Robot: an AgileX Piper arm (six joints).
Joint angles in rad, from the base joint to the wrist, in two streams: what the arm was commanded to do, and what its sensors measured. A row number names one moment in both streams.
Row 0, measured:
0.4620 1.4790 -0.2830 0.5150 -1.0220 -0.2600
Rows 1 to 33, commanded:
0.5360 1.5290 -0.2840 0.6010 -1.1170 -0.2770
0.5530 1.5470 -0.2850 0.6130 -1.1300 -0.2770
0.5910 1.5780 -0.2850 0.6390 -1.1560 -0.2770
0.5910 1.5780 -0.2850 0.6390 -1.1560 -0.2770
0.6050 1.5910 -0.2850 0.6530 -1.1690 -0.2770
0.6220 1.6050 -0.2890 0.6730 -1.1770 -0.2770
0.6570 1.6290 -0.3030 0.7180 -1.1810 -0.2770
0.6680 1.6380 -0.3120 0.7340 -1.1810 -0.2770
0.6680 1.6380 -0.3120 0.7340 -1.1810 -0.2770
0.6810 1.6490 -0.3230 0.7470 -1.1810 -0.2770
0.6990 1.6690 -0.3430 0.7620 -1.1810 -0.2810
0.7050 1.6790 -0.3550 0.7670 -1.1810 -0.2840
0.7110 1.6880 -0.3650 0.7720 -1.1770 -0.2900
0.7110 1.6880 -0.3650 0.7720 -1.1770 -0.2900
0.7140 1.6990 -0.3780 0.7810 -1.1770 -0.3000
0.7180 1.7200 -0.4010 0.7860 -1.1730 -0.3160
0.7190 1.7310 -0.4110 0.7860 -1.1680 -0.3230
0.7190 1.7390 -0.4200 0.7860 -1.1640 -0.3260
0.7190 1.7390 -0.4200 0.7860 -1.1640 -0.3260
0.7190 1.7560 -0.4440 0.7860 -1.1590 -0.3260
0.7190 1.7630 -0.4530 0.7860 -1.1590 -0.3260
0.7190 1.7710 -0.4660 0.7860 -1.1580 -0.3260
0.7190 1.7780 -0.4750 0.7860 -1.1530 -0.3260
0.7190 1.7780 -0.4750 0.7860 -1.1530 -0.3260
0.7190 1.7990 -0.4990 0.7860 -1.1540 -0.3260
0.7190 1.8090 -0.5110 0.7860 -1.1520 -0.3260
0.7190 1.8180 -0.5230 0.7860 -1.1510 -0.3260
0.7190 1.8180 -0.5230 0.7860 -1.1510 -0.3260
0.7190 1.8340 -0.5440 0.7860 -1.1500 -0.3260
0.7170 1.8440 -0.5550 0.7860 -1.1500 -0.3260
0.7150 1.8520 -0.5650 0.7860 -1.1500 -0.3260
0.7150 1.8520 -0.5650 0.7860 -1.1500 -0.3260
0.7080 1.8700 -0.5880 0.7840 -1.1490 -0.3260
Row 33, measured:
0.7160 1.8510 -0.5560 0.7870 -1.1480 -0.3110
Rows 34 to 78, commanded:
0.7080 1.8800 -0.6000 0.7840 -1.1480 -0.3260
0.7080 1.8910 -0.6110 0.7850 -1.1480 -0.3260
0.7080 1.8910 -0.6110 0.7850 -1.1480 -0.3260
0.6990 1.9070 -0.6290 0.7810 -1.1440 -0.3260
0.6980 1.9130 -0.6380 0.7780 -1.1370 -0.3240
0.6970 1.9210 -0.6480 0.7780 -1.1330 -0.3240
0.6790 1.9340 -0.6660 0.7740 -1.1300 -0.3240
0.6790 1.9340 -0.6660 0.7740 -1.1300 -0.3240
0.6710 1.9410 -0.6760 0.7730 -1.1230 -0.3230
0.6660 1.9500 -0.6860 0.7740 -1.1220 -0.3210
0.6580 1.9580 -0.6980 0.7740 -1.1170 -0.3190
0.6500 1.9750 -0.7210 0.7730 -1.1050 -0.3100
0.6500 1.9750 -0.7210 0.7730 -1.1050 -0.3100
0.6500 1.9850 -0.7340 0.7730 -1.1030 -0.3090
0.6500 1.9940 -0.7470 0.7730 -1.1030 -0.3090
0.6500 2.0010 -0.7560 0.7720 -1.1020 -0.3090
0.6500 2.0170 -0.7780 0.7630 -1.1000 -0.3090
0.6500 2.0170 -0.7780 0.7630 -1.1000 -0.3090
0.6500 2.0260 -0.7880 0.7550 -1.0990 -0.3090
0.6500 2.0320 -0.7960 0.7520 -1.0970 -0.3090
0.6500 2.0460 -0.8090 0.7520 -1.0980 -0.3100
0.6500 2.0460 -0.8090 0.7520 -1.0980 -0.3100
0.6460 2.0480 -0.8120 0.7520 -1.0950 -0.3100
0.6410 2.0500 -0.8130 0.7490 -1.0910 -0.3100
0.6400 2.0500 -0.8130 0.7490 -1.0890 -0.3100
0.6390 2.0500 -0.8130 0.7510 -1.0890 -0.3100
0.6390 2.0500 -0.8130 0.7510 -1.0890 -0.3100
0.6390 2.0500 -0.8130 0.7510 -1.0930 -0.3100
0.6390 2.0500 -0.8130 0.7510 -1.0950 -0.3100
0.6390 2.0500 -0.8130 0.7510 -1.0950 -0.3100
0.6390 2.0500 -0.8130 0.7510 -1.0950 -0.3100
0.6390 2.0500 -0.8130 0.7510 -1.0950 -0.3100
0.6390 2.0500 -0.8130 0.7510 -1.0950 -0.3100
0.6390 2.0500 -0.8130 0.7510 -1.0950 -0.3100
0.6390 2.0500 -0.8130 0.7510 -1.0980 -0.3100
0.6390 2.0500 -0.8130 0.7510 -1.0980 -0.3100
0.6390 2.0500 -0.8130 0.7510 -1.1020 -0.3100
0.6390 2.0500 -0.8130 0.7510 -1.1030 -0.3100
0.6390 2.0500 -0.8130 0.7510 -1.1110 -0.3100
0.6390 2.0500 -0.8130 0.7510 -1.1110 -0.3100
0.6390 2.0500 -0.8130 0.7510 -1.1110 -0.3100
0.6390 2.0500 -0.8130 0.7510 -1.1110 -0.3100
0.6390 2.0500 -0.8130 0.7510 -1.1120 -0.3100
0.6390 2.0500 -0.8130 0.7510 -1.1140 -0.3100
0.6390 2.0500 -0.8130 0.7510 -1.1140 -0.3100
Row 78, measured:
0.6430 2.0520 -0.8030 0.7680 -1.1000 -0.3090
